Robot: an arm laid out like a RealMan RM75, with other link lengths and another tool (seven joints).
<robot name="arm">
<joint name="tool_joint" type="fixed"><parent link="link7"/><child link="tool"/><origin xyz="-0.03 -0.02 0.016" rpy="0 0.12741 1.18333"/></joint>
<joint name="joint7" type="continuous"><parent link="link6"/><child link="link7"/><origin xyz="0 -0.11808 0" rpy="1.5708 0 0"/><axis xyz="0 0 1"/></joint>
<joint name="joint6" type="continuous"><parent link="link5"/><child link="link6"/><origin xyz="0 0 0" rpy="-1.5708 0 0"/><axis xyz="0 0 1"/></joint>
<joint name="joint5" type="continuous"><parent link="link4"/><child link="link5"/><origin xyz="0 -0.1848 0" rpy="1.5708 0 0"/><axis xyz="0 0 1"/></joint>
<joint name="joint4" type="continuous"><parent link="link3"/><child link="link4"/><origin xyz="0 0 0" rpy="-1.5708 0 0"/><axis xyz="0 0 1"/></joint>
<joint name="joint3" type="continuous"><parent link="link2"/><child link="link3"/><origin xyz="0 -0.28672 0" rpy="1.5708 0 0"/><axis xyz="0 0 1"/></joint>
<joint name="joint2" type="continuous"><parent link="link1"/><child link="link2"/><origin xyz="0 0 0" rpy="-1.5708 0 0"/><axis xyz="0 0 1"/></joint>
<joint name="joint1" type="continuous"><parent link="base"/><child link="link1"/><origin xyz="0 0 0.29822" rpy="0 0 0"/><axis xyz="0 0 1"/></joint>
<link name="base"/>
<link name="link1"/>
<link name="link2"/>
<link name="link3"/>
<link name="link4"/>
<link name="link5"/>
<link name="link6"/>
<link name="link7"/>
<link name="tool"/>
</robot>
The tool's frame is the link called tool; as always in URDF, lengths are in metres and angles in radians. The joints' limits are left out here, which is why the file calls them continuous.
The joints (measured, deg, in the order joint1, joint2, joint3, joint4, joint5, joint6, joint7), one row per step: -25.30, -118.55, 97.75, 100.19, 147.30, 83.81, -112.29; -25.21, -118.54, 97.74, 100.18, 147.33, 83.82, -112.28; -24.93, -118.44, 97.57, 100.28, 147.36, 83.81, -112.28; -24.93, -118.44, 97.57, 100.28, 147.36, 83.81, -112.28; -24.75, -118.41, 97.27, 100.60, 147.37, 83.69, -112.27; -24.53, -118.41, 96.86, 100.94, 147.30, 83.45, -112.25; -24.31, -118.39, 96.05, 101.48, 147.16, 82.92, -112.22; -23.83, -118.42, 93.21, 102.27, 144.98, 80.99, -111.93; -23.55, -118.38, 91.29, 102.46, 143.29, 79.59, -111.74; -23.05, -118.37, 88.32, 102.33, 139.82, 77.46, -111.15
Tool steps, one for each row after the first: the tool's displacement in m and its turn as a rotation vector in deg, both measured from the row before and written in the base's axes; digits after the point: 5 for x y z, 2 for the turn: -0.00065, -0.00022, 0.00011, 0.02, 0.04, 0.10; -0.00180, -0.00032, 0.00131, 0.24, 0.01, 0.27; 0.00000, 0.00000, 0.00000, 0.00, 0.00, 0.00; -0.00005, 0.00026, 0.00176, 0.46, -0.24, -0.02; 0.00008, 0.00040, 0.00193, 0.57, -0.43, -0.01; 0.00084, 0.00155, 0.00378, 1.14, -0.82, -0.14; 0.00302, 0.00459, 0.00867, 2.59, -3.89, -0.06; 0.00106, 0.00326, 0.00576, 1.67, -2.67, 0.13; 0.00103, 0.00408, 0.00740, 1.98, -4.60, 0.29
